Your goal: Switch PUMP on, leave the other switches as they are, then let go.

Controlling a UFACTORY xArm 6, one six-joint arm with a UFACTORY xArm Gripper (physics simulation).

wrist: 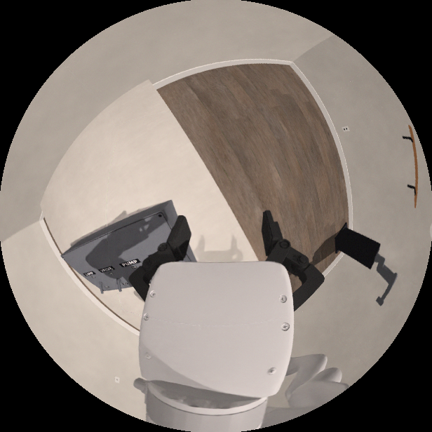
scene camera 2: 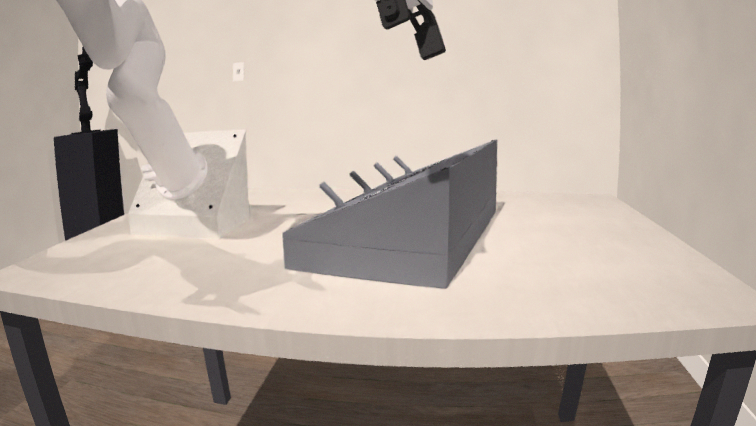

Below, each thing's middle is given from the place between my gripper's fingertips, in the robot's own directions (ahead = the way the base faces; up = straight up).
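Grey sloped console [scene camera 2: 418, 229]: far below my hand, far to the left of it, a shade ahead of it.
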